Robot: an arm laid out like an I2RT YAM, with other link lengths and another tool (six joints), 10 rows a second.
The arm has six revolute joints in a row. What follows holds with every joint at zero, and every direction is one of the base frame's.
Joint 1 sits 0.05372 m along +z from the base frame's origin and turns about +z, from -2.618 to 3.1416 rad.
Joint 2 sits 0.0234 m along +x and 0.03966 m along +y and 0.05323 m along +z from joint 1 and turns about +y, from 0 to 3.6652 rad.
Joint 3 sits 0.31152 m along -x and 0.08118 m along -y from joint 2 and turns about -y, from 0 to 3.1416 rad.
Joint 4 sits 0.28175 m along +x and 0.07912 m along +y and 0.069 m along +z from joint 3 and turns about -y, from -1.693 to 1.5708 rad.
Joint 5 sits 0.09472 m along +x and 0.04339 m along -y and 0.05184 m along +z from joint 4 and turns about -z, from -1.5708 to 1.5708 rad.
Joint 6 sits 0.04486 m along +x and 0.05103 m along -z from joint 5 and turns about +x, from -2.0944 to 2.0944 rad.
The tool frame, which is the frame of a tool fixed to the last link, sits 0.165 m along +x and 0.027 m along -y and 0.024 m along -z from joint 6; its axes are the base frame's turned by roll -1.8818, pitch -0.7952 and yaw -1.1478 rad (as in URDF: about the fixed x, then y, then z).
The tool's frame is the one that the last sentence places.
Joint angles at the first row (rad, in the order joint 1, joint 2, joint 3, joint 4, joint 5, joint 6):
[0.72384 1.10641 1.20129 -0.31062 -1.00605 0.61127]
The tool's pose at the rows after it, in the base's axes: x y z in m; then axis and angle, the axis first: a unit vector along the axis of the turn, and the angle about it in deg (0 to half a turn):
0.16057 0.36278 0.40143 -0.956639 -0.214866 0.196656 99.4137
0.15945 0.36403 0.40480 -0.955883 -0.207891 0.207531 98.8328
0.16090 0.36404 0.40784 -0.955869 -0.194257 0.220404 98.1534
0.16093 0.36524 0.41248 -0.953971 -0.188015 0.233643 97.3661
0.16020 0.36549 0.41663 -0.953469 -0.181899 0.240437 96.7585
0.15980 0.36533 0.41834 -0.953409 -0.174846 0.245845 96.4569
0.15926 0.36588 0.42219 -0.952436 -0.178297 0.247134 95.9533
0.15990 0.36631 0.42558 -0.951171 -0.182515 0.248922 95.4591
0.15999 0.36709 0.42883 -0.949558 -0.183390 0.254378 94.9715
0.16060 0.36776 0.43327 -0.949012 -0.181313 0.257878 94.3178
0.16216 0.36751 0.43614 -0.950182 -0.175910 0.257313 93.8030
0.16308 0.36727 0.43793 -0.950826 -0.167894 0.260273 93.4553
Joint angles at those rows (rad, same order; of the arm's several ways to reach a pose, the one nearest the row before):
[0.72270 1.10355 1.19963 -0.30924 -0.99299 0.63423]
[0.72448 1.10523 1.20020 -0.29164 -0.99617 0.66804]
[0.71741 1.10822 1.20001 -0.27231 -1.00287 0.71007]
[0.71428 1.11288 1.20038 -0.24409 -1.01348 0.75130]
[0.71458 1.11110 1.20053 -0.22699 -1.01331 0.78161]
[0.71446 1.10911 1.19957 -0.21955 -1.01147 0.80219]
[0.71481 1.10908 1.19995 -0.20190 -1.01494 0.81551]
[0.71124 1.11194 1.20000 -0.18126 -1.02354 0.82819]
[0.70949 1.11520 1.19973 -0.15962 -1.03072 0.84862]
[0.70838 1.11673 1.20046 -0.13685 -1.03120 0.87354]
[0.70585 1.11521 1.20008 -0.12417 -1.02553 0.89055]
[0.70417 1.11407 1.19981 -0.11667 -1.02071 0.90912]

